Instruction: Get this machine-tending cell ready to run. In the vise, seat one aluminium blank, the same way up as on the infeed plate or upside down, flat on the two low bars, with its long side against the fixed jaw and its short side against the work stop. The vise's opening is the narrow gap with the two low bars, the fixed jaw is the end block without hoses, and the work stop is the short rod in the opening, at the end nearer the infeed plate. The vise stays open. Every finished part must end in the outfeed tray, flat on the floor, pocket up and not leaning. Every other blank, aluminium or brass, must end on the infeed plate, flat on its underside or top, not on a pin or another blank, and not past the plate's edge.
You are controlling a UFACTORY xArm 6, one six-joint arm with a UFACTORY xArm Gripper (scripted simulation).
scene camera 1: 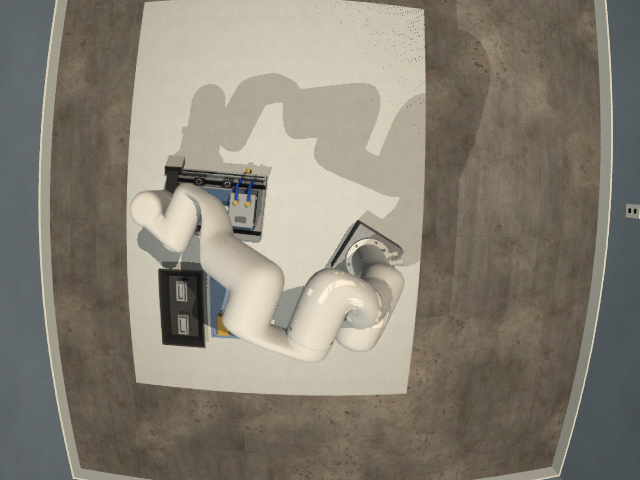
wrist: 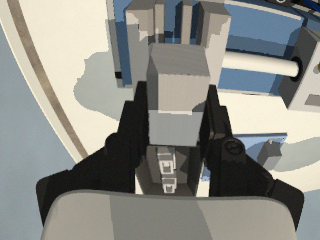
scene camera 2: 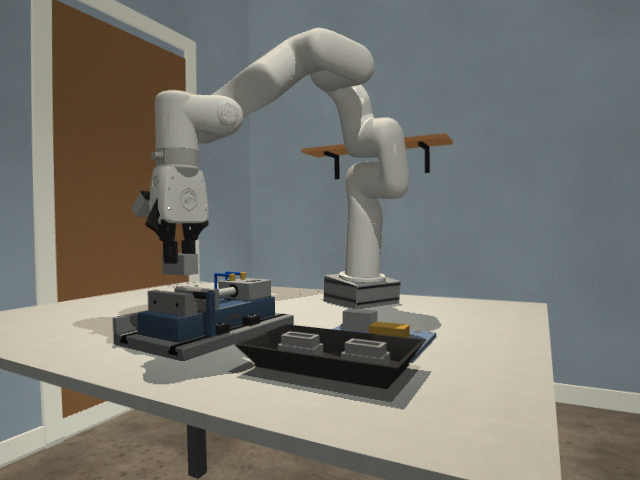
Scene:
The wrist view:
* my gripper: 175, 99
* aluminium blank: 178, 77
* moving jaw block: 212, 32
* piston rod: 235, 60
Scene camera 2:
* my gripper: 180, 262

